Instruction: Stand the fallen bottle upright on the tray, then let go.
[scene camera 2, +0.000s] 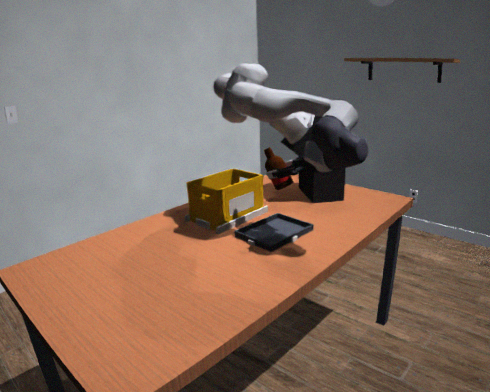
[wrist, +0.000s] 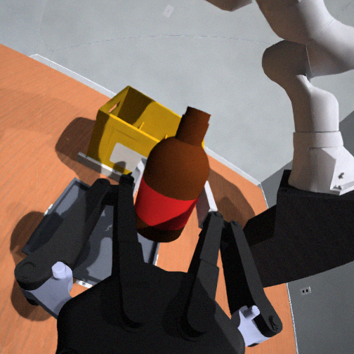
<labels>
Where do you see a brown bottle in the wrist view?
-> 177, 167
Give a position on a dark grey tray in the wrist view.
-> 95, 262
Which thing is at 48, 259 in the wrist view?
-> My gripper.
</labels>
